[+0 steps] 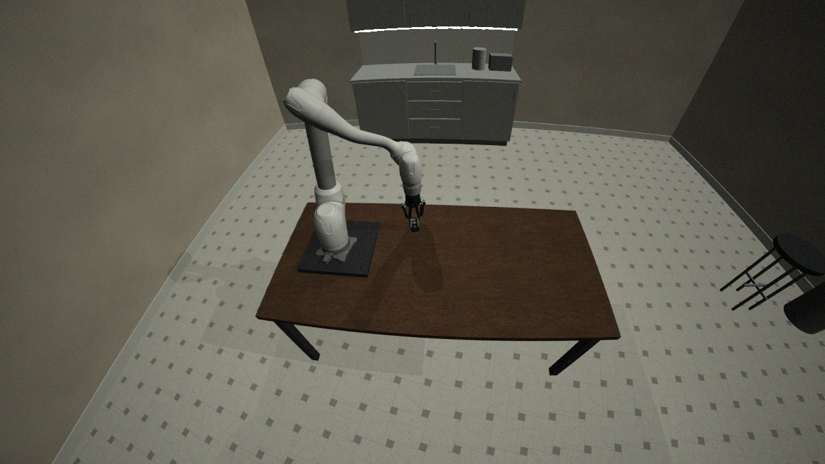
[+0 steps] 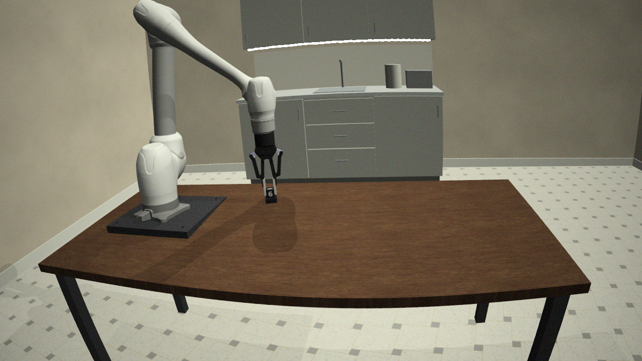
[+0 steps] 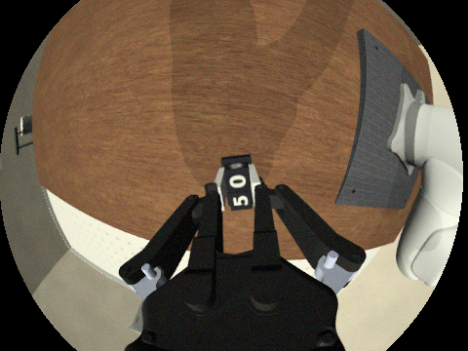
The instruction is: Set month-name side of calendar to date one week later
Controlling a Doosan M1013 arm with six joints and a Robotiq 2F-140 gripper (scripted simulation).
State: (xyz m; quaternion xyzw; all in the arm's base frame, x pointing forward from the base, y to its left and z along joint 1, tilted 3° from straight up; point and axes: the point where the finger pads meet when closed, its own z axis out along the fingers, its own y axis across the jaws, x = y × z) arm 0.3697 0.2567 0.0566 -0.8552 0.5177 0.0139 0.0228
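Right now the dark tray is 1 cm behind my hand, 2 cm to the left of it and 5 cm below it.
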